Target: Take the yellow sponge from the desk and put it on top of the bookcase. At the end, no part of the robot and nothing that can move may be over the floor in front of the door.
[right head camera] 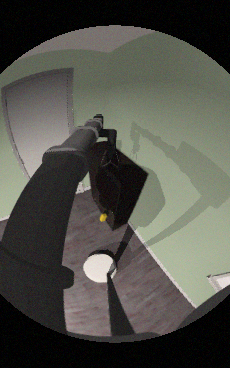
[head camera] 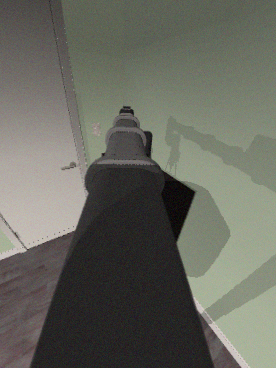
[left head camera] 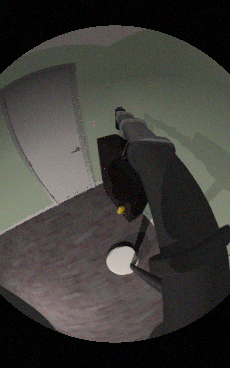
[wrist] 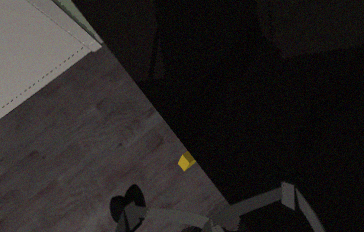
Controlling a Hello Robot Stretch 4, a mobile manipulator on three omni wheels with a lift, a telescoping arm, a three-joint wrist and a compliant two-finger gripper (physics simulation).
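Seen in the pictures: gripper, fingertip midpoint: (right head camera: pixel 109 170) (wrist: pixel 206 189); robot's base at its link origin: (right head camera: pixel 100 266) (left head camera: pixel 121 259).
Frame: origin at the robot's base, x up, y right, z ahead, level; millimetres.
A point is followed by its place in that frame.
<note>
The yellow sponge (left head camera: pixel 120 210) {z 650, x 320, y 31 mm} (right head camera: pixel 103 217) {z 657, x 322, y 41 mm} (wrist: pixel 186 161) {z 671, x 348, y 25 mm} shows small and far below my gripper, beside the lower part of the dark bookcase (head camera: pixel 180 200) {z 660, x 1022, y 303 mm} (left head camera: pixel 106 146) {z 1047, x 1022, y -97 mm} (right head camera: pixel 131 185) {z 642, x 962, y 272 mm} (wrist: pixel 300 125) {z 770, x 1032, y 195 mm}. It looks tilted; I cannot tell whether it touches the floor. It is not on the bookcase's top. My gripper (right head camera: pixel 110 164) (wrist: pixel 206 189) {z 718, x 1041, y 87 mm} is open and empty, high over the bookcase's top, with its fingers spread in the wrist view. In the head view the arm hides the gripper. The desk does not show clearly.
A closed pale door (head camera: pixel 35 125) {z 1228, x 1274, y -693 mm} (left head camera: pixel 45 140) {z 1147, x 1177, y -843 mm} (right head camera: pixel 40 125) {z 1183, x 1370, y -777 mm} (wrist: pixel 35 55) {z 1261, x 237, y -634 mm} is left of the bookcase. A white round disc (left head camera: pixel 121 260) {z -2, x 186, y -12 mm} (right head camera: pixel 97 267) {z 2, x 187, y -24 mm} is low in front of the bookcase, with a dark pole beside it. A green wall (head camera: pixel 200 75) {z 903, x 1606, y 353 mm} stands behind and to the right.
</note>
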